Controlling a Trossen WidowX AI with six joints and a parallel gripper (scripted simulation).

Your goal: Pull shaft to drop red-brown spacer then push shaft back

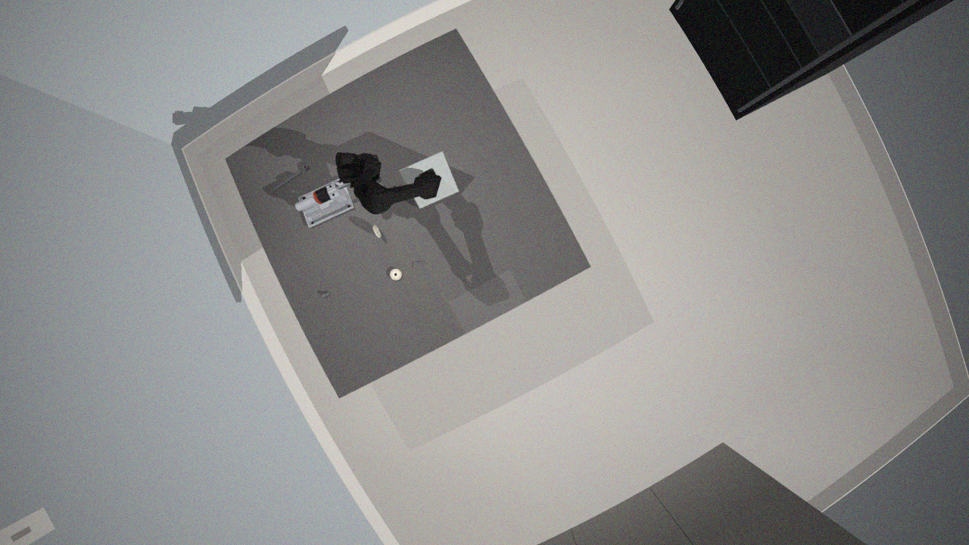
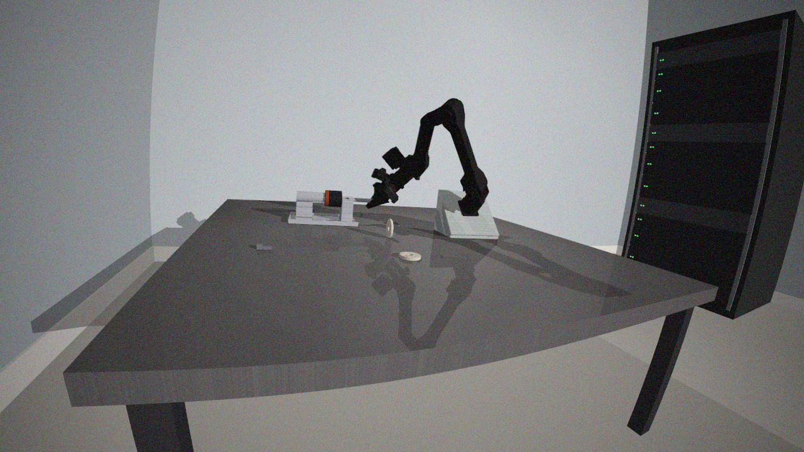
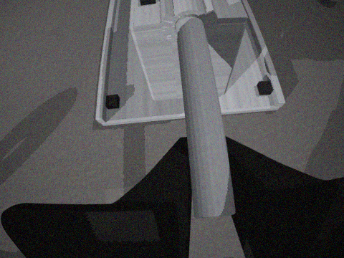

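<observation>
The pale shaft is 60 mm ahead of my gripper tip and 20 mm above it. Round my gripper tip: small grey part: 370 mm to the left, 330 mm ahead, 50 mm below; then red-brown spacer: 140 mm ahead, 20 mm above, 10 mm to the right; then cream disc: 230 mm to the left, 30 mm below, 20 mm behind.
</observation>
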